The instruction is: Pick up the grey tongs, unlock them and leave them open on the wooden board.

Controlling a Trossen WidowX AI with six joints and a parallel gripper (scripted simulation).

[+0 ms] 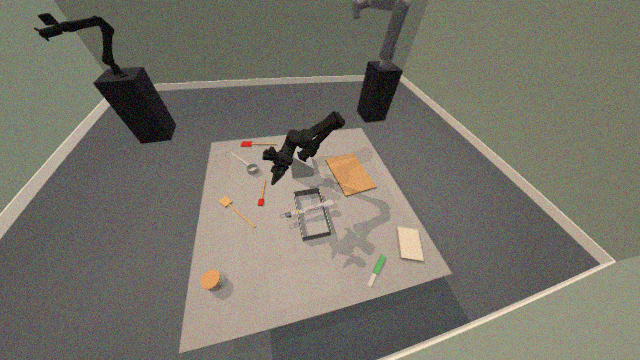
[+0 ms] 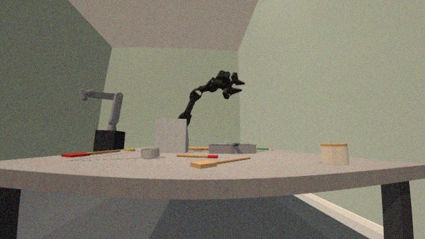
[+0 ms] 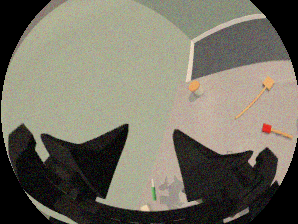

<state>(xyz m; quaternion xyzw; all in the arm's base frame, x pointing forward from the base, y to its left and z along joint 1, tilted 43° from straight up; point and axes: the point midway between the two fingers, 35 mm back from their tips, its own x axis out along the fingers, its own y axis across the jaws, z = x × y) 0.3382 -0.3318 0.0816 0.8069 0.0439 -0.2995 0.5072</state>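
Now: gripper tip 34 cm above the yellow lock piece, 10 cm to the right of it and 4 cm past it. Round my gripper tip: red brush 40 cm below, 24 cm behind, 9 cm to the right; cork-topped tub 37 cm below, 35 cm to the right, 20 cm ahead; roasting tin 38 cm below, 18 cm to the left, 4 cm behind.
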